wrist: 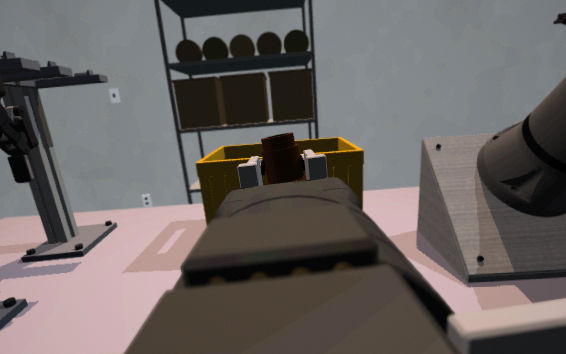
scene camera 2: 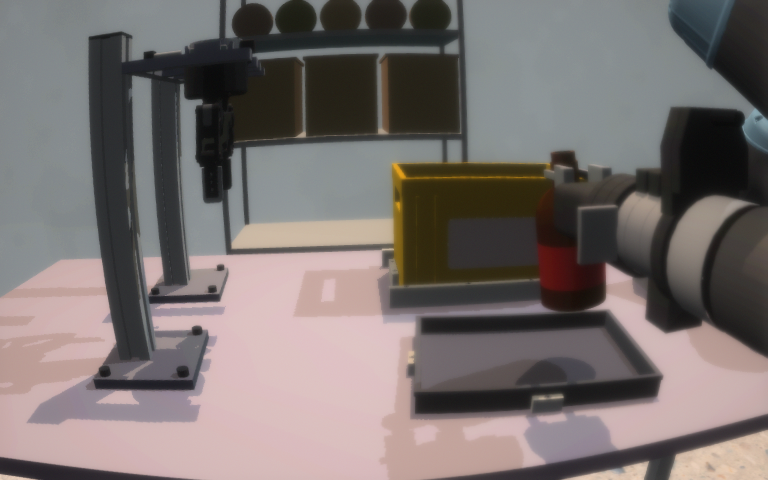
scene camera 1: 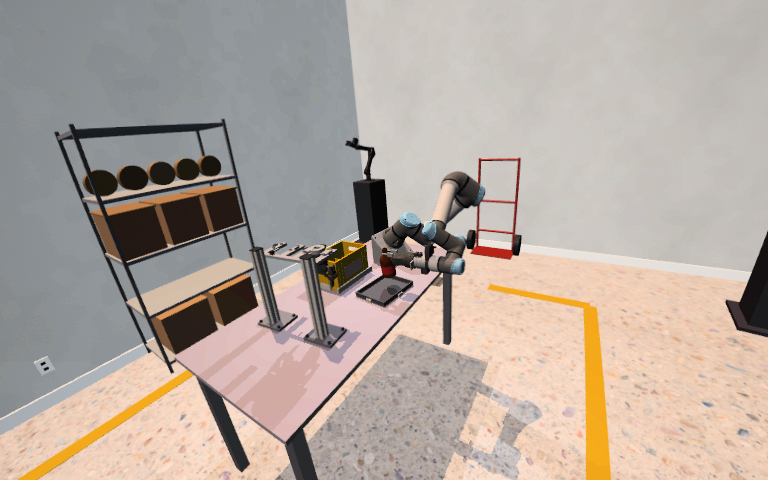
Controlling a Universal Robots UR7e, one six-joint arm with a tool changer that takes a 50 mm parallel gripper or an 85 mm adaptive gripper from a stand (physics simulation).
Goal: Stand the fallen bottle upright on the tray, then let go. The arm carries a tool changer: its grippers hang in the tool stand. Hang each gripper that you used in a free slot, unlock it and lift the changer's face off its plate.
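Where they show: arm's base at its link origin: (wrist: pixel 527 173) (scene camera 1: pixel 392 238).
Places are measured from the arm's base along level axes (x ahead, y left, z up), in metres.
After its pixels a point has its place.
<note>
The brown bottle with a red label (scene camera 1: pixel 387 266) @(x 0.376, y 0.274, z 0.023 m) (scene camera 2: pixel 570 267) @(x 0.355, y 0.285, z 0.001 m) (wrist: pixel 281 159) @(x 0.354, y 0.262, z 0.093 m) is upright, held in the air above the grey tray (scene camera 1: pixel 384 302) @(x 0.498, y 0.345, z -0.099 m) (scene camera 2: pixel 472 400) @(x 0.451, y 0.346, z -0.108 m), its shadow falling on the tray floor. My gripper (scene camera 1: pixel 388 255) (scene camera 2: pixel 576 172) (wrist: pixel 282 167) lies level, its two pale fingers shut on the bottle's neck from either side. The tool stand (scene camera 1: pixel 318 294) @(x 0.818, y 0.297, z 0.091 m) (scene camera 2: pixel 116 198) @(x 0.815, y 0.300, z 0.077 m) (wrist: pixel 47 165) @(x 0.873, y 0.017, z 0.057 m) is at the left in scene camera 2. The adaptive gripper (scene camera 2: pixel 215 135) (wrist: pixel 17 140) hangs in it, fingers down. The tray does not show in the wrist view.
A yellow crate (scene camera 1: pixel 350 267) @(x 0.421, y 0.038, z -0.024 m) (scene camera 2: pixel 421 226) @(x 0.506, y 0.049, z -0.012 m) (wrist: pixel 350 170) @(x 0.281, y 0.019, z 0.021 m) stands on the table (scene camera 1: pixel 237 362) @(x 1.124, y 0.121, z -0.122 m) (scene camera 2: pixel 271 396) @(x 0.647, y 0.327, z -0.122 m) just behind the tray. The arm's slanted base block (wrist: pixel 450 220) @(x 0.139, y 0.060, z -0.052 m) is right of the crate in the wrist view. A shelf rack (scene camera 1: pixel 237 198) stands behind the table.
</note>
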